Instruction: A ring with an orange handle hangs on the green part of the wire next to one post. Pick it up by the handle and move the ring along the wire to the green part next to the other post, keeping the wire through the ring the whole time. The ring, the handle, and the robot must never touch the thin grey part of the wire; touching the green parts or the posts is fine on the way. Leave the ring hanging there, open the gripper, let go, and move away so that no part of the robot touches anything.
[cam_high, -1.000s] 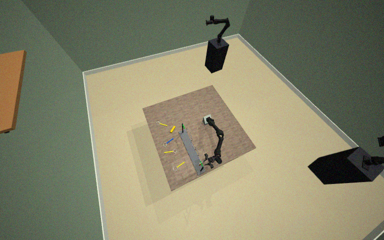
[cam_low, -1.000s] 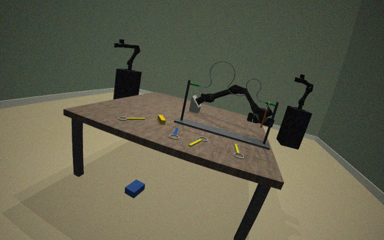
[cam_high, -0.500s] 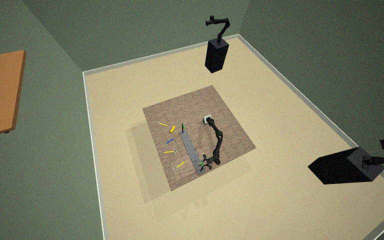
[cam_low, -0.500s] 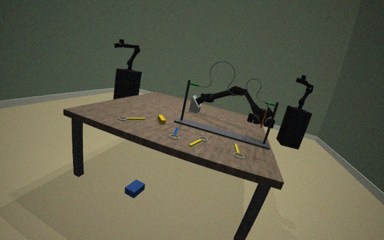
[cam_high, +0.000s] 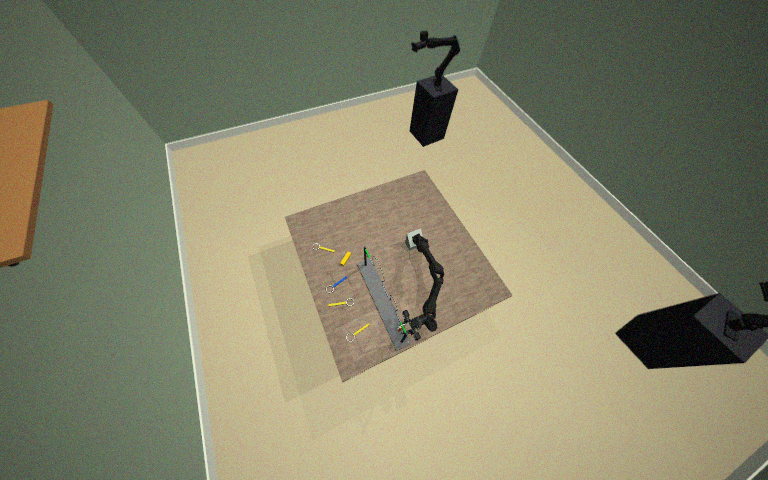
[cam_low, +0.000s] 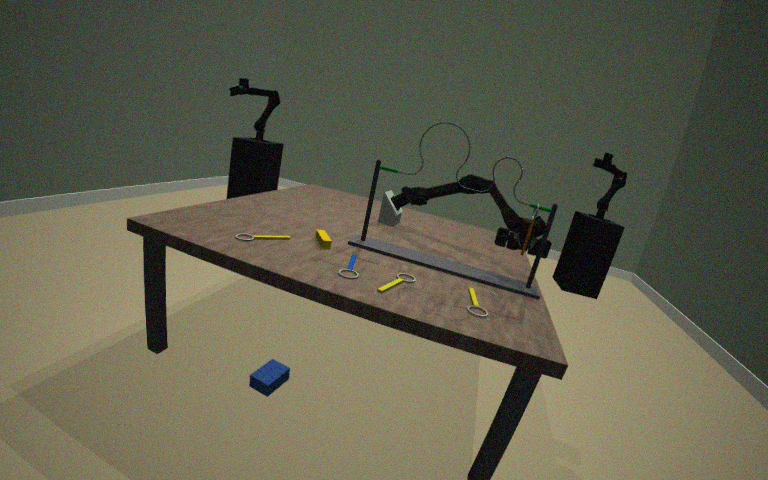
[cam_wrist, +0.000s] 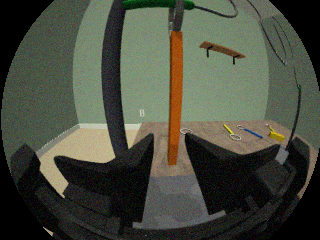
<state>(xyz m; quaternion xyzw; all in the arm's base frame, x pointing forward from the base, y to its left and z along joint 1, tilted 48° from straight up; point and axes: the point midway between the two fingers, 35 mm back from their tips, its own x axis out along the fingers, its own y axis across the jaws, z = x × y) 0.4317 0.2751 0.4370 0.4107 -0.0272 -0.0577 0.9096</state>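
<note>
Now: gripper tip 10 mm past the orange-handled ring and 80 mm below it. The rest, counted from my gripper tip: blue block (210 mm ahead, 710 mm to the right, 610 mm below); yellow block (50 mm ahead, 650 mm to the right, 120 mm below); blue-handled ring (210 mm ahead, 500 mm to the right, 130 mm below).
</note>
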